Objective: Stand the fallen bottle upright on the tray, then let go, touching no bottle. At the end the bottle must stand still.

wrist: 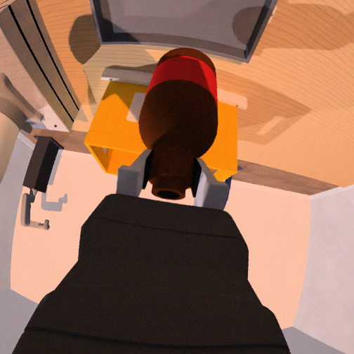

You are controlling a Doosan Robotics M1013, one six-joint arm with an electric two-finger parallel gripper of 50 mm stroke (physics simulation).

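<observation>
A brown bottle (178,117) with a red band is held by its neck, its mouth toward the camera and its base pointing away toward the top of the view. My gripper (171,165) is shut on the bottle's neck, one finger on each side. The grey tray (175,49) with raised walls shows at the top of the view, beyond the bottle's base; part of it is cut off by the frame. The gap between the bottle's base and the surface below cannot be told.
A yellow open box-like frame (112,127) is behind the bottle, near the table edge. A grooved wooden block (42,60) is at the upper left. A black box-shaped object (42,165) is beyond the edge at the left. Wooden table top (295,130) lies to the right.
</observation>
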